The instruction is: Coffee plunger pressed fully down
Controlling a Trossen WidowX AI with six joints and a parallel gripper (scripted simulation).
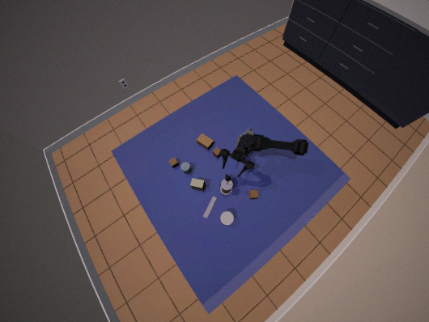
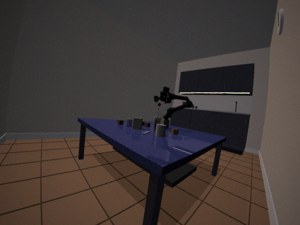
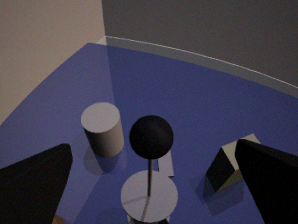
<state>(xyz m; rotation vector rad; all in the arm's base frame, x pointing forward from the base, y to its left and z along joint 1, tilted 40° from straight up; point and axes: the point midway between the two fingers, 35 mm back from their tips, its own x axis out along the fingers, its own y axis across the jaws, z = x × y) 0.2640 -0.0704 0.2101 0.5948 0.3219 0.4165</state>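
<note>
The coffee press is 10 mm ahead of my gripper tip and 160 mm below it. Also, from my gripper tip: pale blue cup (120 mm ahead, 290 mm to the right, 260 mm below); then flat grey strip (190 mm ahead, 20 mm to the left, 290 mm below); then white cylinder (160 mm ahead, 150 mm to the left, 250 mm below).
</note>
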